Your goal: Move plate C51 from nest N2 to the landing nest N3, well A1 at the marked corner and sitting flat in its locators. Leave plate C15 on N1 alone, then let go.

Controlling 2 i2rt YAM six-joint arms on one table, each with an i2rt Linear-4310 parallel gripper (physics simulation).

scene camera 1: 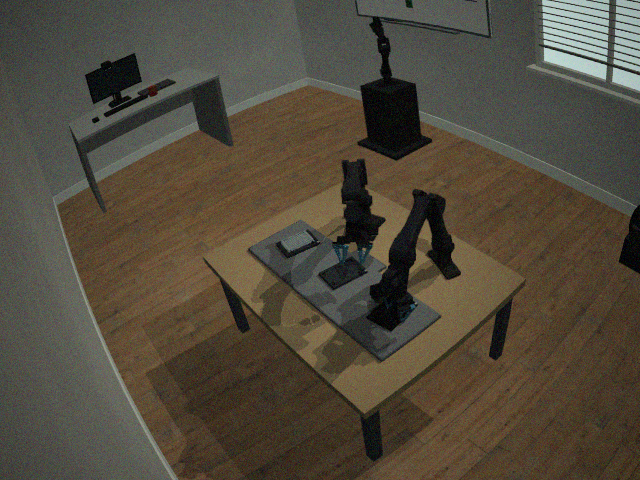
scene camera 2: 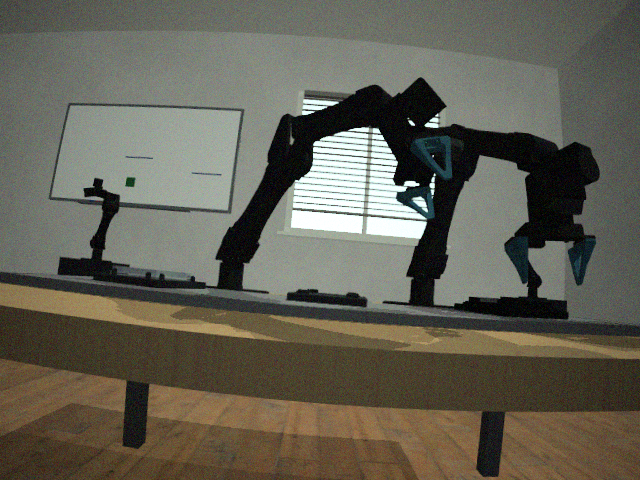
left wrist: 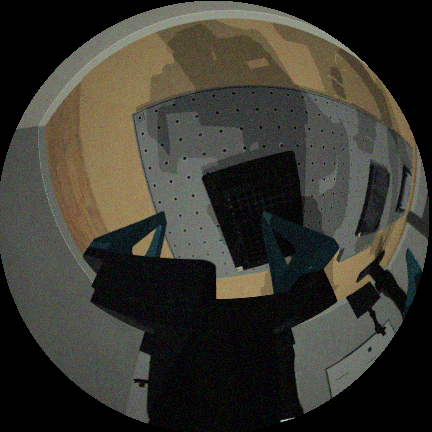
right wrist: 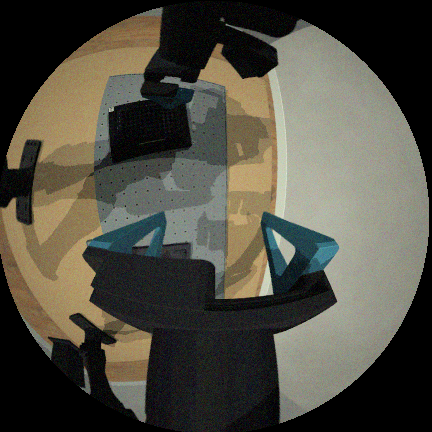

Scene:
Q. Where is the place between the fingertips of my left gripper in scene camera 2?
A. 552,284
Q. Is my left gripper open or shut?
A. Open.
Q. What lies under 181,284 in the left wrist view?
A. My left gripper.

